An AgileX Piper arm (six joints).
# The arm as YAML. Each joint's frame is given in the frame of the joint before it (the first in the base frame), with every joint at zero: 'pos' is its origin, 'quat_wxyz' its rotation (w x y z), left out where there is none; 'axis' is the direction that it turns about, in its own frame. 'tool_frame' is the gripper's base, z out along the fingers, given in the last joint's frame.
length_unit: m
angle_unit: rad
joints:
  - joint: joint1
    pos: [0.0, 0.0, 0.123]
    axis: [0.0, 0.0, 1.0]
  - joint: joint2
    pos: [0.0, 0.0, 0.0]
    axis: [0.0, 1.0, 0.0]
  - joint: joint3
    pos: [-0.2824, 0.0, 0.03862]
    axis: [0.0, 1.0, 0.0]
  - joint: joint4
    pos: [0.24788, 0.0, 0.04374]
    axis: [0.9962, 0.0, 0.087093]
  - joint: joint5
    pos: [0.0, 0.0, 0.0]
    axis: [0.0, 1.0, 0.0]
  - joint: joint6
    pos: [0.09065, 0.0, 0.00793]
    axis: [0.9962, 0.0, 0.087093]
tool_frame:
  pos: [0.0, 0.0, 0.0]
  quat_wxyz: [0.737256, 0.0, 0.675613, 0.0]
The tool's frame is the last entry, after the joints.
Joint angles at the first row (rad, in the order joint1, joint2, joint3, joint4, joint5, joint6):
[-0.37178 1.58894 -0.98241 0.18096 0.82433 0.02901]
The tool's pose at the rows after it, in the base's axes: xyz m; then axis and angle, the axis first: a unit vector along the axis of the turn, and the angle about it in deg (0 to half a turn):
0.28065 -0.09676 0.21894 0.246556 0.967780 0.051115 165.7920
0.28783 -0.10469 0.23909 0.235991 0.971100 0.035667 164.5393
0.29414 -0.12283 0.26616 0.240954 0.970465 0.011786 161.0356
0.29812 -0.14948 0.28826 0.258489 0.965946 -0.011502 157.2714
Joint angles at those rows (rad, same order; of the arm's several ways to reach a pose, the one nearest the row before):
[-0.37177 1.58895 -1.01451 0.17261 0.85583 0.02873]
[-0.38066 1.58893 -1.09883 0.13558 0.91425 0.02699]
[-0.41816 1.58892 -1.20430 0.09718 0.95303 0.02506]
[-0.48194 1.60759 -1.30697 0.07654 0.96616 0.00996]

